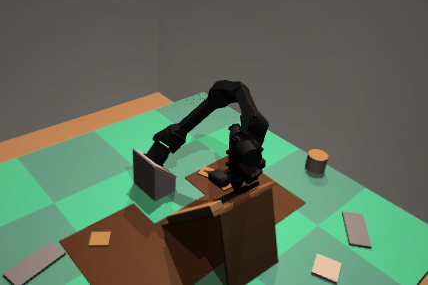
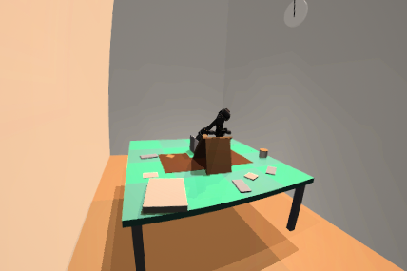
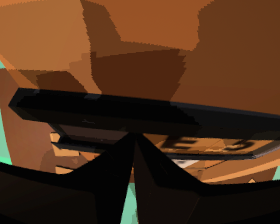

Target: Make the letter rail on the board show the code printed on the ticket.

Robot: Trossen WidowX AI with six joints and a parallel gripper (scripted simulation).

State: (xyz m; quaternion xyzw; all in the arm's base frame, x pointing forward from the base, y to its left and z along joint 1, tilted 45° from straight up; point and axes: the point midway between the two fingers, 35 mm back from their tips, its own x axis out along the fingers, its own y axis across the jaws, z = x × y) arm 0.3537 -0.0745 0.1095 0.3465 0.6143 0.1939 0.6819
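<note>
My gripper tip is now 80 mm above the white ticket, 70 mm past it and 40 mm to the left of it. Also, from my gripper tip: large beige slab (520 mm to the right, 300 mm ahead, 160 mm below); then mat (180 mm below, 160 mm behind, 40 mm to the right).
</note>
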